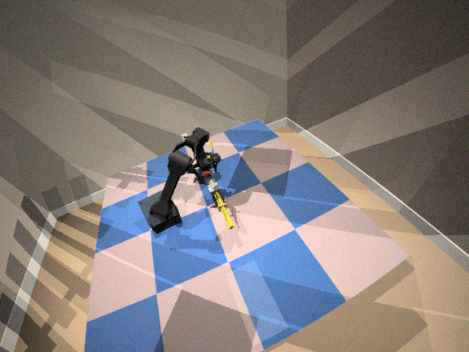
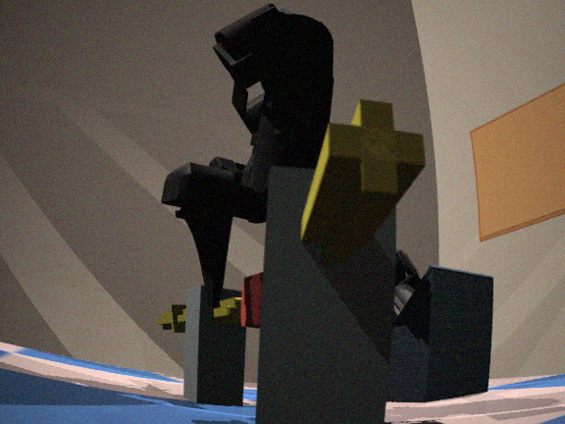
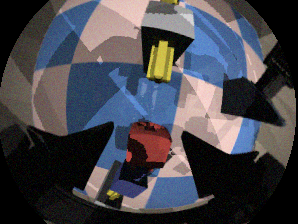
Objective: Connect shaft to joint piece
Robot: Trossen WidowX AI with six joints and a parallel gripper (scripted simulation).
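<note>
The red joint piece is 20 mm to the left of my gripper tip and 10 mm above it.
</note>
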